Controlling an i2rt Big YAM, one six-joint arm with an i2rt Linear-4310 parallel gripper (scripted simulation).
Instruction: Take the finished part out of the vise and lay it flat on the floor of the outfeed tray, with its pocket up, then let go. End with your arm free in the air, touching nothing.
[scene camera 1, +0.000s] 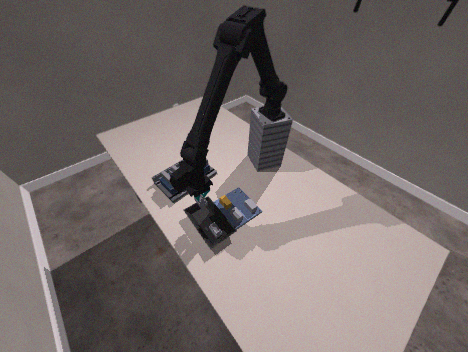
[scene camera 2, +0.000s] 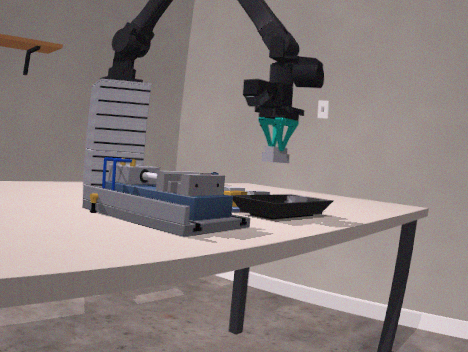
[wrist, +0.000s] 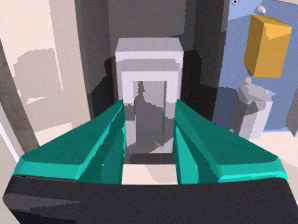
Labels:
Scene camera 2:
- gripper: 276, 150
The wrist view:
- gripper: 149, 109
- yellow block: 263, 57

